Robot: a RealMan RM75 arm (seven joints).
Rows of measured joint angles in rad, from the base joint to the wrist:
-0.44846 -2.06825 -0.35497 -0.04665 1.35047 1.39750 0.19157
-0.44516 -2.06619 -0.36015 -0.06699 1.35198 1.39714 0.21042
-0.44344 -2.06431 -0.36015 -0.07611 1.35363 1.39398 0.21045
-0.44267 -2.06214 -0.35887 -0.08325 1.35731 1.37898 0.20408
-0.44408 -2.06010 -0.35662 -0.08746 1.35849 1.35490 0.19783
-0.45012 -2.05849 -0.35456 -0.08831 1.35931 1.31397 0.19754
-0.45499 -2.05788 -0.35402 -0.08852 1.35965 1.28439 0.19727
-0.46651 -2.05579 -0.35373 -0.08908 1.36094 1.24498 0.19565
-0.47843 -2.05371 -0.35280 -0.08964 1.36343 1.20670 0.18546
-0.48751 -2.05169 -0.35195 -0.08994 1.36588 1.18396 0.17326
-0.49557 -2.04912 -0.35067 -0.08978 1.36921 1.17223 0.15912
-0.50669 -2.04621 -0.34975 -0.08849 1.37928 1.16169 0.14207
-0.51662 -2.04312 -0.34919 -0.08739 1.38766 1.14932 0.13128
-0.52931 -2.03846 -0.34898 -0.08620 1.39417 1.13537 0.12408
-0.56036 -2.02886 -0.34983 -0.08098 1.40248 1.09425 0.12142
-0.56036 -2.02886 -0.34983 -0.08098 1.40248 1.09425 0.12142
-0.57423 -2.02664 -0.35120 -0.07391 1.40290 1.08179 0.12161
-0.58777 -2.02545 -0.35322 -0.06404 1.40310 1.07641 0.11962
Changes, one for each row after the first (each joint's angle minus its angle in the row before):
0.00330 0.00206 -0.00518 -0.02034 0.00151 -0.00036 0.01885
0.00172 0.00188 0.00000 -0.00912 0.00165 -0.00316 0.00003
0.00077 0.00217 0.00128 -0.00714 0.00368 -0.01500 -0.00637
-0.00141 0.00204 0.00225 -0.00421 0.00118 -0.02408 -0.00625
-0.00604 0.00161 0.00206 -0.00085 0.00082 -0.04093 -0.00029
-0.00487 0.00061 0.00054 -0.00021 0.00034 -0.02958 -0.00027
-0.01152 0.00209 0.00029 -0.00056 0.00129 -0.03941 -0.00162
-0.01192 0.00208 0.00093 -0.00056 0.00249 -0.03828 -0.01019
-0.00908 0.00202 0.00085 -0.00030 0.00245 -0.02274 -0.01220
-0.00806 0.00257 0.00128 0.00016 0.00333 -0.01173 -0.01414
-0.01112 0.00291 0.00092 0.00129 0.01007 -0.01054 -0.01705
-0.00993 0.00309 0.00056 0.00110 0.00838 -0.01237 -0.01079
-0.01269 0.00466 0.00021 0.00119 0.00651 -0.01395 -0.00720
-0.03105 0.00960 -0.00085 0.00522 0.00831 -0.04112 -0.00266
0.00000 0.00000 0.00000 0.00000 0.00000 0.00000 0.00000
-0.01387 0.00222 -0.00137 0.00707 0.00042 -0.01246 0.00019
-0.01354 0.00119 -0.00202 0.00987 0.00020 -0.00538 -0.00199

